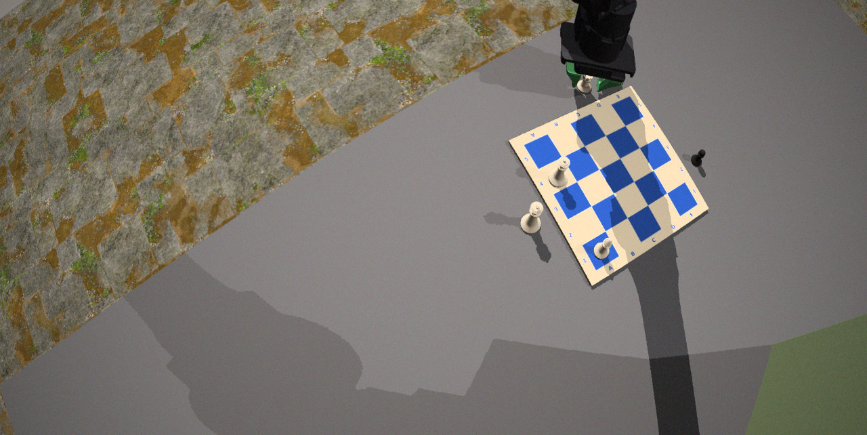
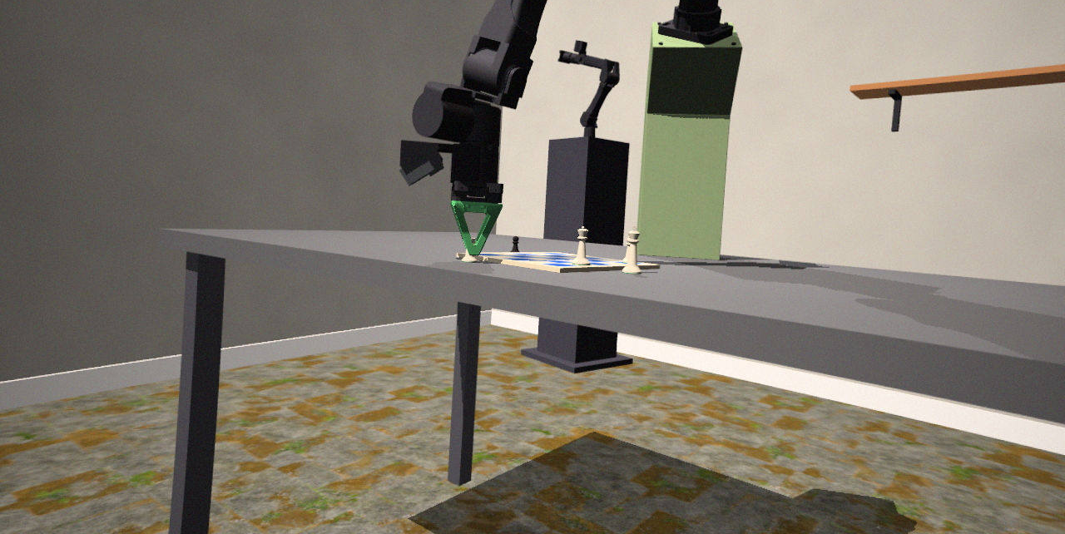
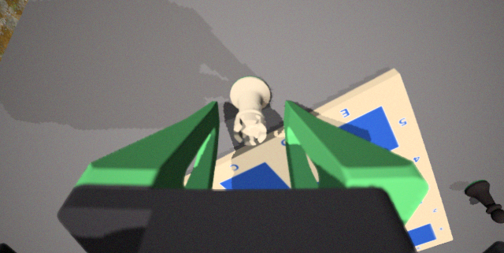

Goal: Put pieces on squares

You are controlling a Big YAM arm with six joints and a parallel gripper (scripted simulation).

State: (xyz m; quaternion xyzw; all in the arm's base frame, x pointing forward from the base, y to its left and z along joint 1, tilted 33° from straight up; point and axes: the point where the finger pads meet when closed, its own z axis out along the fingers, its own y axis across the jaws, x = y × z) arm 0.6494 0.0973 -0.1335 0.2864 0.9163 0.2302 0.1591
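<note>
The board lies 140 mm behind my hand, 30 mm to the left of it and 20 mm below it. The rest, counted from my hand: white pawn 220 mm behind, 100 mm to the left, 10 mm above; then white king 150 mm behind, 160 mm to the left, 10 mm above; then black pawn 160 mm behind, 120 mm to the right, 10 mm below.
</note>
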